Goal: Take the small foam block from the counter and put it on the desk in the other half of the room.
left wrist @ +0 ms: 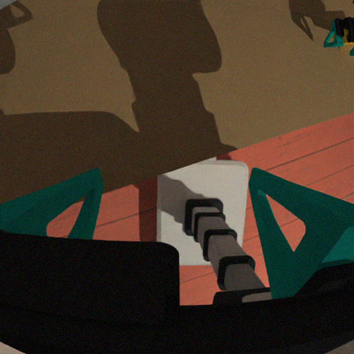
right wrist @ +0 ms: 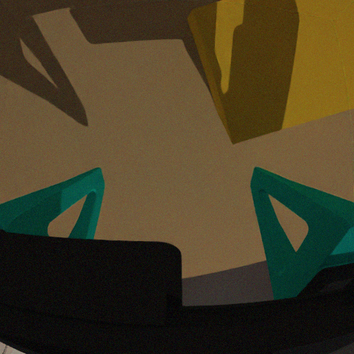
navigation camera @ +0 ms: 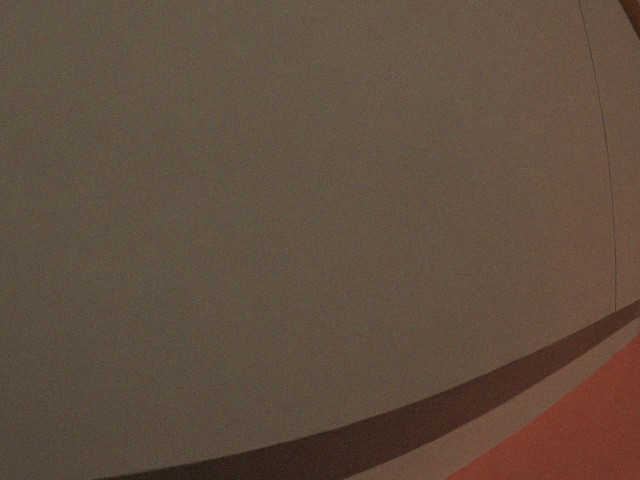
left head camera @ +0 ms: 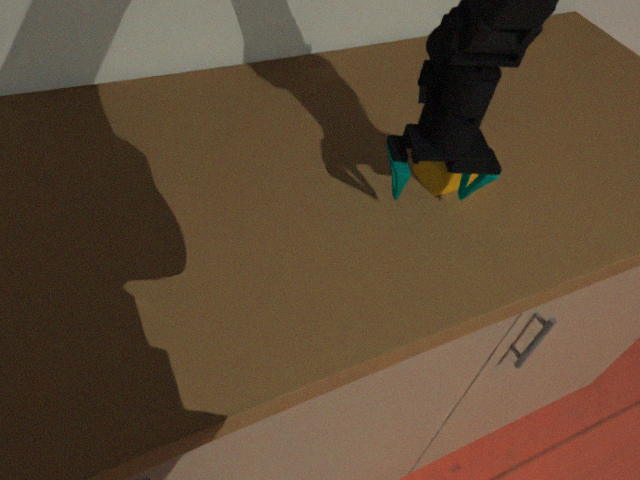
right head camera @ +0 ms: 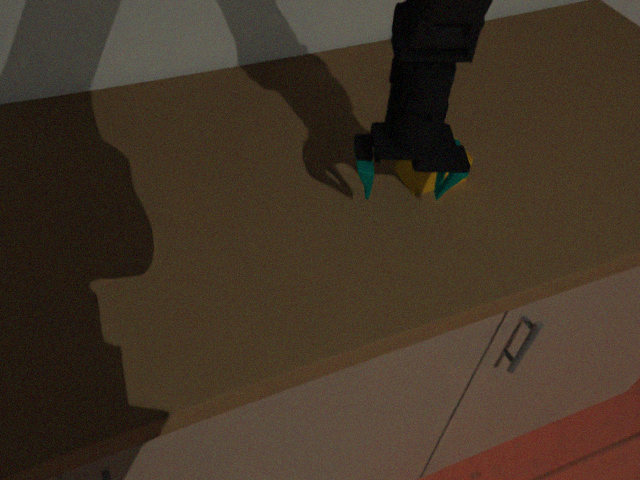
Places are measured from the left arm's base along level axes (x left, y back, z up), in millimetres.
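Pixels of known places: right gripper, fingertip midpoint: (left head camera: 427, 196) (right head camera: 401, 196).
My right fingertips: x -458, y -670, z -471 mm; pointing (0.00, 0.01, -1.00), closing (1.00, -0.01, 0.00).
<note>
For each thing: its middle in the pictures, then the offset to it from my right fingertips. "*": a spot on its surface instead. Level surfaces: height alone.
- small foam block, body centre: (right head camera: 432, 164) (left head camera: 451, 165) dx -59, dy -73, dz -6 mm
- brown counter, surface height: dz -29 mm
- metal handle, surface spot: (left head camera: 535, 341) * dx -197, dy +129, dz -186 mm
- red plank floor, surface height: dz -939 mm
The small foam block (left head camera: 431, 174) (right head camera: 412, 176) (right wrist: 270, 65) is yellow and sits on the brown counter (left head camera: 284, 232) (right head camera: 258, 232) (left wrist: 40, 90) (right wrist: 150, 125). My right gripper (left head camera: 428, 198) (right head camera: 402, 198) (right wrist: 177, 175) is open and low over the counter, and its palm partly hides the block in both head views. In the right wrist view the block lies at the top right, beyond the fingertips and towards the right-hand finger, not between them. My left gripper (left wrist: 175, 176) is open and empty, above the counter's edge and the floor. The desk does not show.
Below the counter's front edge are a pale cabinet front (left head camera: 336, 413) (right head camera: 310, 413) (navigation camera: 310, 206) with a metal handle (left head camera: 535, 341) (right head camera: 522, 345) and a red plank floor (left head camera: 568, 428) (left wrist: 295, 150) (navigation camera: 578, 428). A pale wall (left head camera: 180, 36) stands behind. The robot's white base (left wrist: 172, 240) shows in the left wrist view.
</note>
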